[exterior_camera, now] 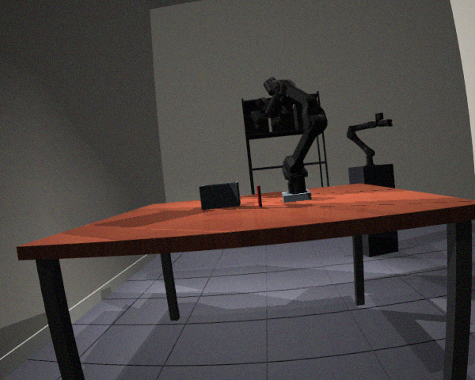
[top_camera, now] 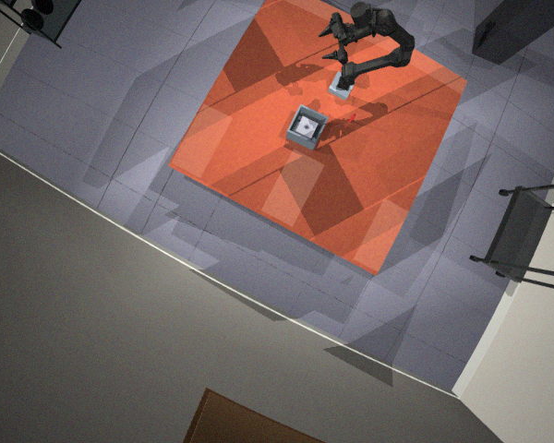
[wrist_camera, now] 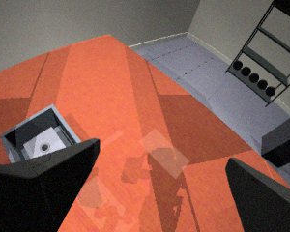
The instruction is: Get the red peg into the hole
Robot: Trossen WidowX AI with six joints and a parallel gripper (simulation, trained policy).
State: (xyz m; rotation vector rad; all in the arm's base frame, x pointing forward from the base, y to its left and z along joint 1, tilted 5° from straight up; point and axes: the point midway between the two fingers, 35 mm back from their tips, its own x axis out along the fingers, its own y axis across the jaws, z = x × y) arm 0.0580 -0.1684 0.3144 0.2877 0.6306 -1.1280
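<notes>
Now: the red peg 100 mm ahead of my gripper tip, 260 mm to the left of it and 300 mm below it. The rest, counted from my gripper tip: grey plate 230 mm ahead, 40 mm to the left, 290 mm below; then grey box 230 mm ahead, 40 mm to the left, 310 mm below.
</notes>
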